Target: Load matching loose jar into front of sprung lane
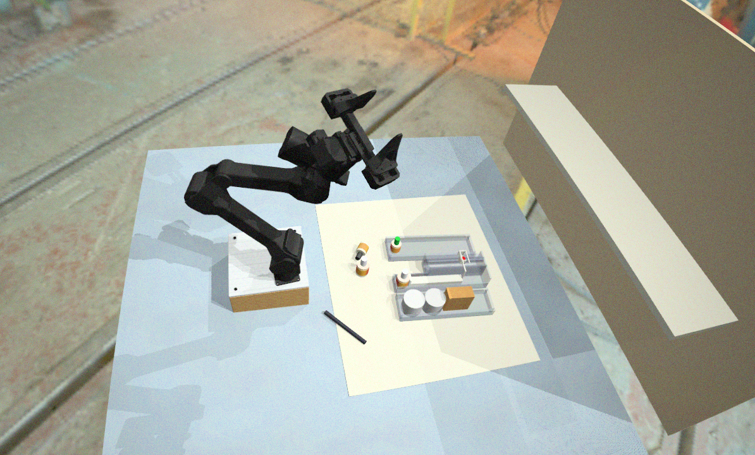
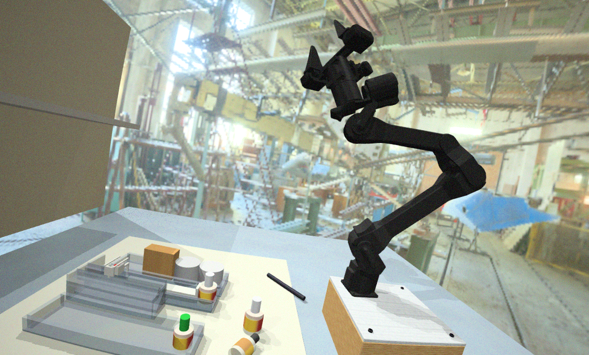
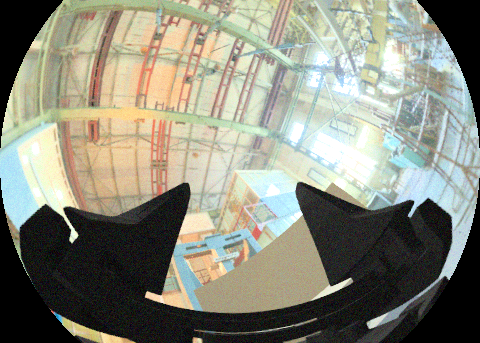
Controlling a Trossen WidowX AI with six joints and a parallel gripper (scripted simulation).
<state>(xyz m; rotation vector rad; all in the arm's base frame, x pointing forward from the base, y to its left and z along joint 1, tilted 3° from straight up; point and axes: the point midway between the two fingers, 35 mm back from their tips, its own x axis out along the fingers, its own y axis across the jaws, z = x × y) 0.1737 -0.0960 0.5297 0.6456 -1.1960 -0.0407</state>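
Right now my gripper tip is 80 mm short of the small bottle, 180 mm to the right of it and 640 mm above it. The rest, counted from my gripper tip: white pusher plate (270 mm ahead, 60 mm to the left, 610 mm below); then tan box (290 mm ahead, 50 mm to the right, 620 mm below); then black rod (30 mm behind, 40 mm to the right, 650 mm below).
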